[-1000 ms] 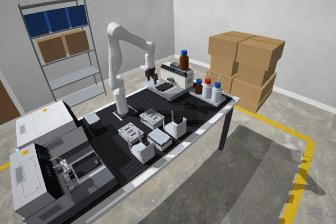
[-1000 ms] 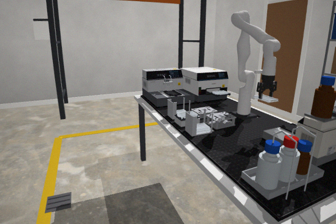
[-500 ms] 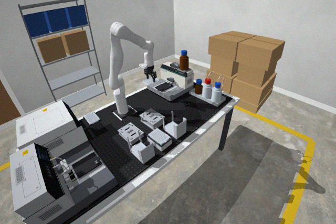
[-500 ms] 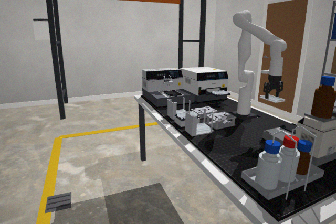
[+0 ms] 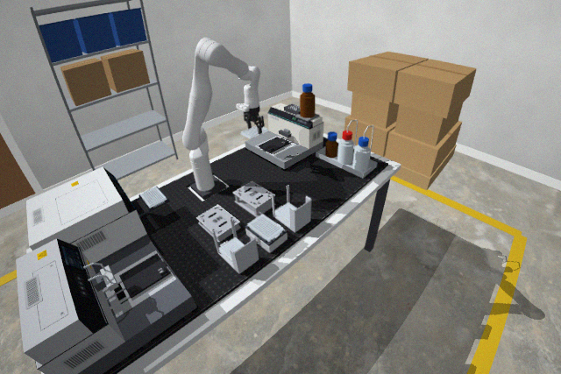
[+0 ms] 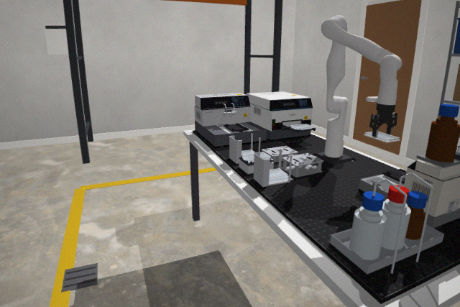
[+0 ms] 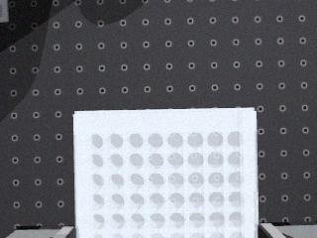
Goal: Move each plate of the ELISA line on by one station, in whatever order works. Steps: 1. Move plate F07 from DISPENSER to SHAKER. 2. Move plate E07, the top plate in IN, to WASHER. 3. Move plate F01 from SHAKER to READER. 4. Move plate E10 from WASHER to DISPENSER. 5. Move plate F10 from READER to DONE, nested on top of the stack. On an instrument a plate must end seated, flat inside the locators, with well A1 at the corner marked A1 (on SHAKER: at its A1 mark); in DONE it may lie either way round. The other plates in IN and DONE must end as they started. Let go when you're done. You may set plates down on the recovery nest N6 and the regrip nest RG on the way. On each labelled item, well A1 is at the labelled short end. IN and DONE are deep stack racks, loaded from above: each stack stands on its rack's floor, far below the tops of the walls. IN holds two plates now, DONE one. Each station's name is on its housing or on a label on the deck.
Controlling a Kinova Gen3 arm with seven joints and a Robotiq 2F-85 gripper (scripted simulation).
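The dispenser stage lies 150 mm below my hand, 140 mm to the left of it and 10 mm behind it. Also, from my hand: dispenser deck: 190 mm below, 160 mm to the left, 10 mm behind; then brown bottle: 320 mm to the left, 100 mm ahead, 70 mm above; then dispenser: 320 mm to the left, 130 mm below.
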